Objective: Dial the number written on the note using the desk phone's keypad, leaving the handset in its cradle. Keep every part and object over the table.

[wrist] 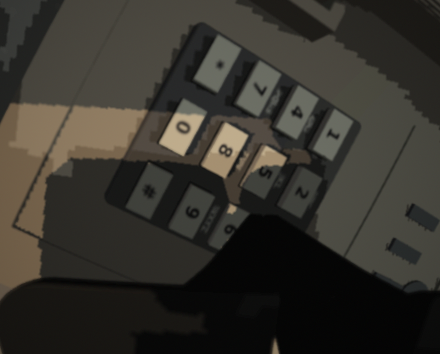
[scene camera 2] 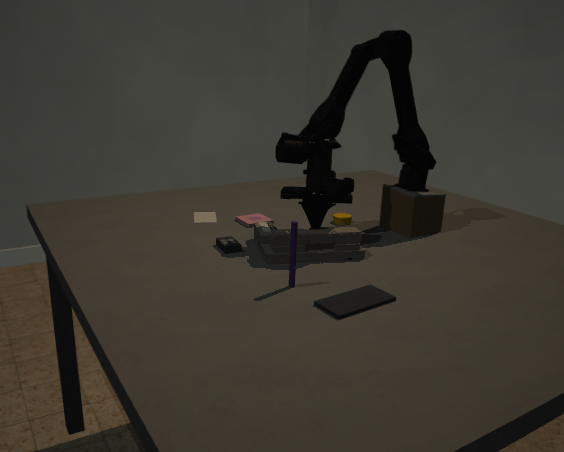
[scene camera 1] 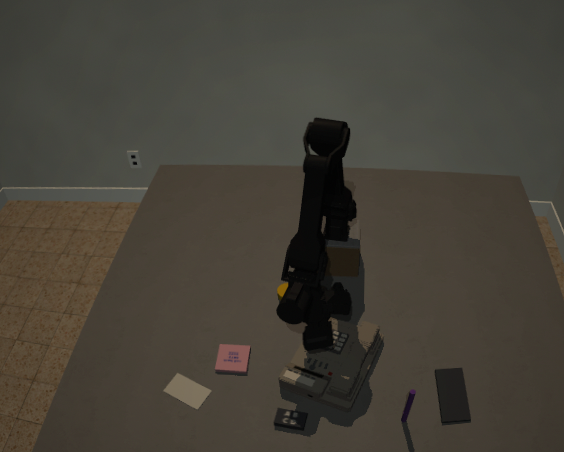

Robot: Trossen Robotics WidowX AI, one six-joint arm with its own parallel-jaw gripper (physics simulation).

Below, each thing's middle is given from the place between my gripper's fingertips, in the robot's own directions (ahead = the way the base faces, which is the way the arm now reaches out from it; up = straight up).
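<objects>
The 6 key [wrist: 233, 216] has my hand 1 cm past it. Cream paper [scene camera 1: 191, 393]: 18 cm ahead of my hand, 29 cm to the right of it and 3 cm below it. Desk phone [scene camera 2: 313, 252]: 4 cm ahead of my hand, 3 cm to the left of it, 1 cm below it. Going by their middles, the cream paper is the farthest from my hand of the things named here.
</objects>
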